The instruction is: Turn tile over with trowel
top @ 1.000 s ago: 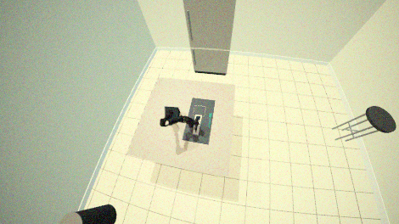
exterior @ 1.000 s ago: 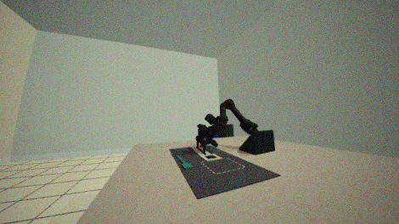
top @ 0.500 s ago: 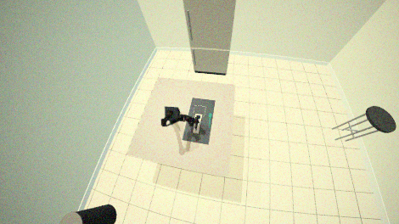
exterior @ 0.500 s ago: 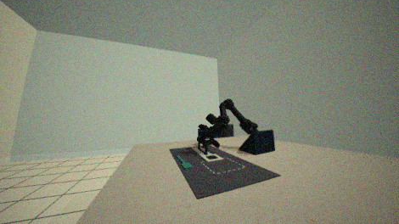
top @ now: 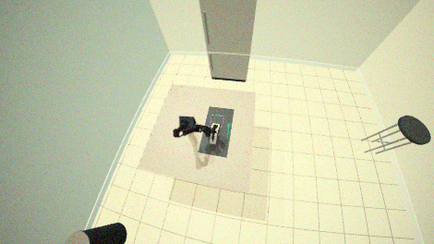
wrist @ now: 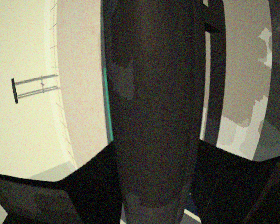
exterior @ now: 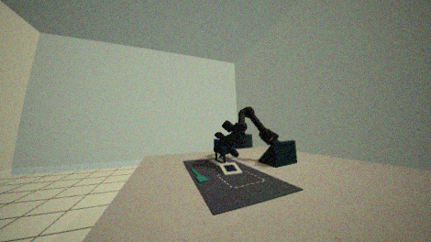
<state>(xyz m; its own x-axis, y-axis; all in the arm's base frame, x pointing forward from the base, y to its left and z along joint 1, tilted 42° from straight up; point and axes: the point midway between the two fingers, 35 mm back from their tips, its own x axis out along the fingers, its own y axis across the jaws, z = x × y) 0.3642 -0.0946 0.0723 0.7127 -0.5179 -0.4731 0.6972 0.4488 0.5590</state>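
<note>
Right now my gripper tip is 10 cm to the right of the white-framed tile, 5 cm above it and 2 cm past it. The rest, counted from my gripper tip: teal trowel (15 cm ahead, 8 cm to the left, 6 cm below); then dark mat (9 cm below, 7 cm to the left, 1 cm ahead).
</note>
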